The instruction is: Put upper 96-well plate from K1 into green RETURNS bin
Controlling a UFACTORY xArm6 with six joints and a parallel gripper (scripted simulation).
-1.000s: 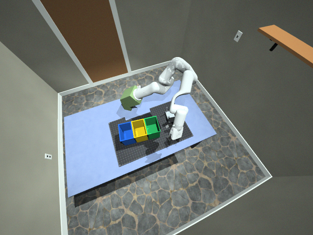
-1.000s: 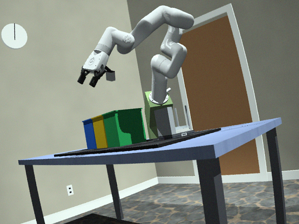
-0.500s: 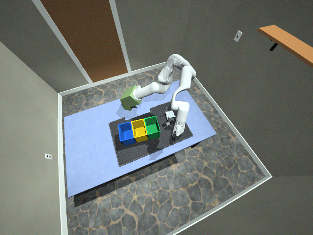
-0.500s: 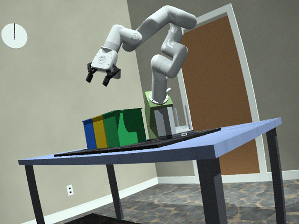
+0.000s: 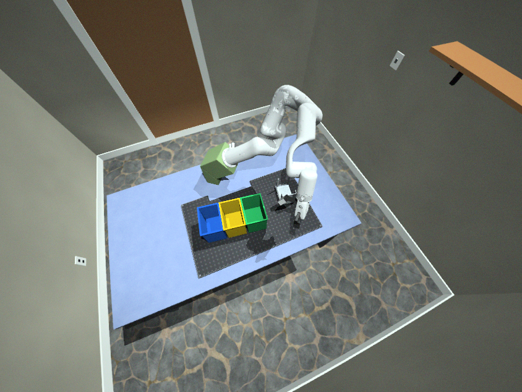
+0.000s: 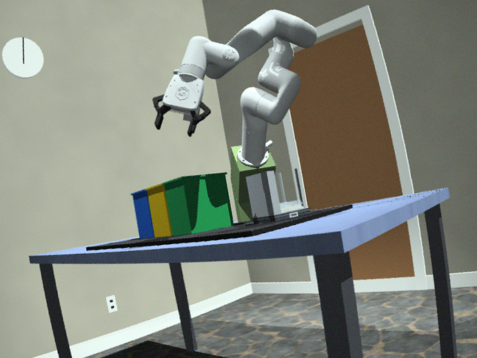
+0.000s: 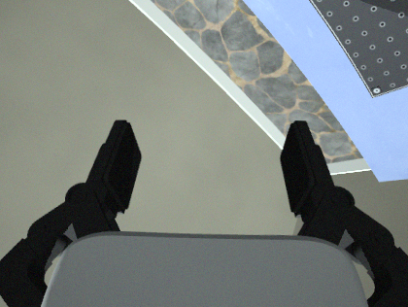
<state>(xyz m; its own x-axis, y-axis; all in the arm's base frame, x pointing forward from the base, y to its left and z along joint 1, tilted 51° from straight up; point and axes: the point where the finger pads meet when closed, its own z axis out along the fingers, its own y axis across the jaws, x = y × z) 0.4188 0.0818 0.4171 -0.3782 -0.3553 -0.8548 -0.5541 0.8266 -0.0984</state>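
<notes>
Now: hand 300 mm past the 96-well plate and 260 mm above it. The rest, counted from my hand: blue bin: 490 mm to the right, 210 mm below, 100 mm behind; yellow bin: 360 mm to the right, 210 mm below, 120 mm behind; green bin: 230 mm to the right, 210 mm below, 140 mm behind.
</notes>
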